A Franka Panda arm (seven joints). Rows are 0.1 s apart.
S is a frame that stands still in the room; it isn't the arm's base.
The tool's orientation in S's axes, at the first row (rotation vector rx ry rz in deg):
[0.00, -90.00, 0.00]
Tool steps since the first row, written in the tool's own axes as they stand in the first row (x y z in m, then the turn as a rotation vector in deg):
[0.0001, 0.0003, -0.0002, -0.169, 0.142, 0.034]
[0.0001, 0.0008, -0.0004, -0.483, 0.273, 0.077]
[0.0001, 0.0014, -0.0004, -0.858, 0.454, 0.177]
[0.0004, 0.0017, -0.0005, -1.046, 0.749, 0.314]
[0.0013, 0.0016, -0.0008, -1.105, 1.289, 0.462]
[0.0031, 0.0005, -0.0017, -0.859, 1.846, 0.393]
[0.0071, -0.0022, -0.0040, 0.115, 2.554, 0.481]
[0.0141, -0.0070, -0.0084, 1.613, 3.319, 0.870]
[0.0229, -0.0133, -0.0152, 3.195, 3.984, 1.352]
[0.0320, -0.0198, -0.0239, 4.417, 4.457, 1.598]
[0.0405, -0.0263, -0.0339, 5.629, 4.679, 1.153]
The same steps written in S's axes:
[0.0002, 0.0003, 0.0001, -0.034, 0.142, -0.169]
[0.0004, 0.0008, 0.0001, -0.077, 0.273, -0.483]
[0.0004, 0.0014, 0.0001, -0.177, 0.454, -0.858]
[0.0005, 0.0017, 0.0004, -0.314, 0.749, -1.046]
[0.0008, 0.0016, 0.0013, -0.462, 1.289, -1.105]
[0.0017, 0.0005, 0.0031, -0.393, 1.846, -0.859]
[0.0040, -0.0022, 0.0071, -0.481, 2.554, 0.115]
[0.0084, -0.0070, 0.0141, -0.870, 3.319, 1.613]
[0.0152, -0.0133, 0.0229, -1.352, 3.984, 3.195]
[0.0239, -0.0198, 0.0320, -1.598, 4.457, 4.417]
[0.0339, -0.0263, 0.0405, -1.153, 4.679, 5.629]

